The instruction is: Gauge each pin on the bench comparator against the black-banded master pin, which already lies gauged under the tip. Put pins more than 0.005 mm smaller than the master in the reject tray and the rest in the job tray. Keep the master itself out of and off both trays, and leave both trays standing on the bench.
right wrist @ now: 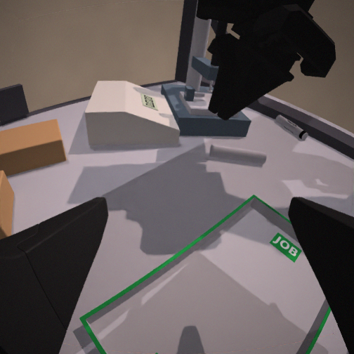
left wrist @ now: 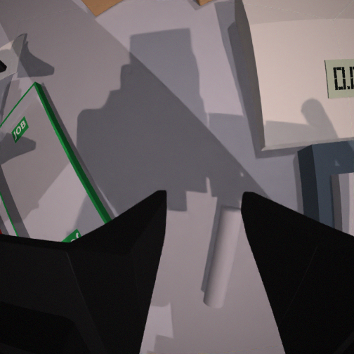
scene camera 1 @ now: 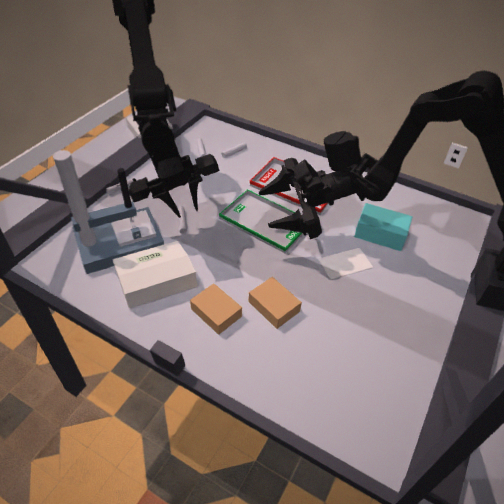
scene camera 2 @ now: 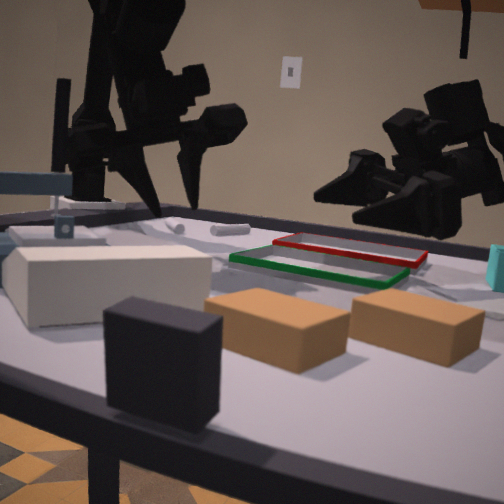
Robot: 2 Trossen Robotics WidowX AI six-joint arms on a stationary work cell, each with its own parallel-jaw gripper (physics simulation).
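My left gripper (scene camera 1: 188, 213) (scene camera 2: 177, 211) (left wrist: 204, 200) is open and empty above a plain grey pin (scene camera 1: 185, 226) (left wrist: 223, 257) (right wrist: 237, 155) lying on the bench beside the comparator (scene camera 1: 95, 257) (left wrist: 312, 190) (right wrist: 215, 126). No pin shows under its tip. The black-banded master (right wrist: 291, 127) lies on the bench past the comparator. Two more pins, one (scene camera 1: 234, 150) (scene camera 2: 230, 229) and another (scene camera 1: 201, 146) (scene camera 2: 175, 227), lie toward the back. My right gripper (scene camera 1: 265, 208) (scene camera 2: 334, 207) (right wrist: 200, 206) is open and empty above the green job tray (scene camera 1: 254, 232) (scene camera 2: 310, 272) (left wrist: 75, 157) (right wrist: 170, 256); the red reject tray (scene camera 2: 350, 255) stands behind it.
A white readout box (scene camera 1: 160, 280) (scene camera 2: 115, 285) (left wrist: 300, 75) (right wrist: 130, 117) stands in front of the comparator. Two orange blocks (scene camera 1: 216, 305) (scene camera 1: 275, 300), a teal block (scene camera 1: 382, 227), a white card (scene camera 1: 350, 262) and a dark block (scene camera 1: 167, 355) (scene camera 2: 162, 365) are on the table.
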